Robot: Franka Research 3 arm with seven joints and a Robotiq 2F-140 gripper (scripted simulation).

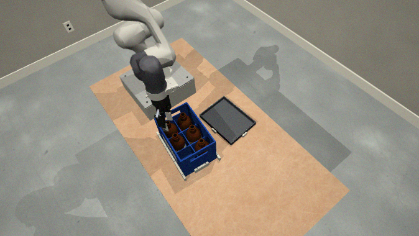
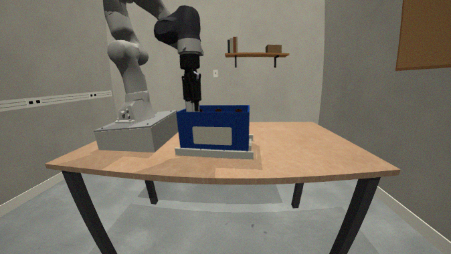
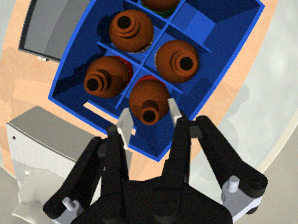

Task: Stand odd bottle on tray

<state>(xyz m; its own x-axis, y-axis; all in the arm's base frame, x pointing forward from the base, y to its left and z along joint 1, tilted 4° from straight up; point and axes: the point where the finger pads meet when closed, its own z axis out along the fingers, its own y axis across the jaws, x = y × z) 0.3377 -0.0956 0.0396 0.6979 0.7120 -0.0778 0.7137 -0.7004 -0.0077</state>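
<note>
Right now my hand is 8 cm above the bottle. From my hand the other things lie so: blue crate 9 cm ahead, 5 cm to the left, 9 cm below; dark grey tray 6 cm ahead, 31 cm to the left, 16 cm below.
</note>
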